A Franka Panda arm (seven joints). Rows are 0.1 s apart.
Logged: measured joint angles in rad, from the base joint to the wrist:
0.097, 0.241, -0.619, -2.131, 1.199, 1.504, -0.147
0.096, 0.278, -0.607, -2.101, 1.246, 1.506, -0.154
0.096, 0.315, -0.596, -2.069, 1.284, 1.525, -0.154
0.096, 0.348, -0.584, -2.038, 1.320, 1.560, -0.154
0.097, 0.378, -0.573, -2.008, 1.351, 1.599, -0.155
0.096, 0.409, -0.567, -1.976, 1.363, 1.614, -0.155
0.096, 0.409, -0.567, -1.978, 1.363, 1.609, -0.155
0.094, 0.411, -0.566, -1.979, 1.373, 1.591, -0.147
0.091, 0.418, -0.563, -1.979, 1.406, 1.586, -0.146
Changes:
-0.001, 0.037, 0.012, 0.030, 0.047, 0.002, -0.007
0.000, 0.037, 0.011, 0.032, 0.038, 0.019, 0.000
0.000, 0.033, 0.012, 0.031, 0.036, 0.035, 0.000
0.001, 0.030, 0.011, 0.030, 0.031, 0.039, -0.001
-0.001, 0.031, 0.006, 0.032, 0.012, 0.015, 0.000
0.000, 0.000, 0.000, -0.002, 0.000, -0.005, 0.000
-0.002, 0.002, 0.001, -0.001, 0.010, -0.018, 0.008
-0.003, 0.007, 0.003, 0.000, 0.033, -0.005, 0.001

